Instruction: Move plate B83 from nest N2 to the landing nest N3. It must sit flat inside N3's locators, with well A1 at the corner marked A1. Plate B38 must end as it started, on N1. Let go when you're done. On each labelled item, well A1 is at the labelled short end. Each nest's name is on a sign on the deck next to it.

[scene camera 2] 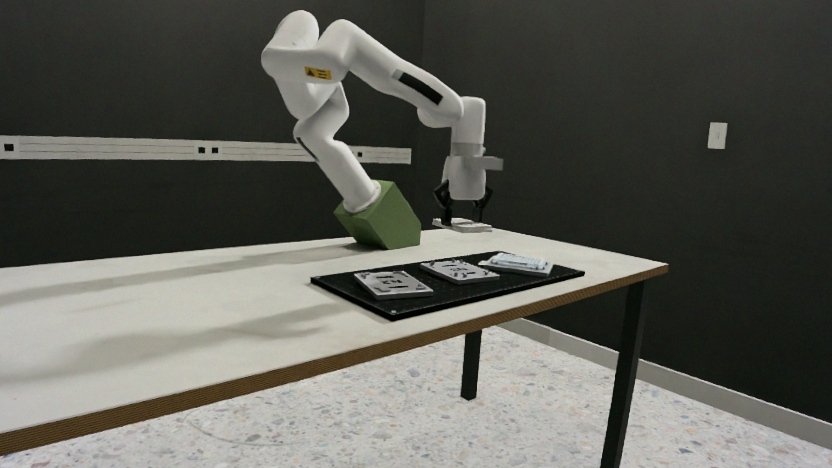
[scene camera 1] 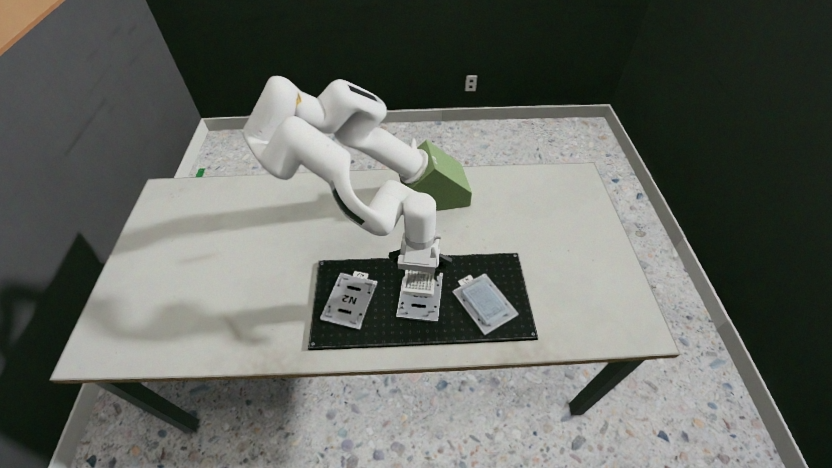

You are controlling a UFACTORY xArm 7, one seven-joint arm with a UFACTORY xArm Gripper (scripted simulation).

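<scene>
A bluish plate (scene camera 1: 488,308) is visible in the scene, and so is the gripper (scene camera 2: 461,224).
</scene>
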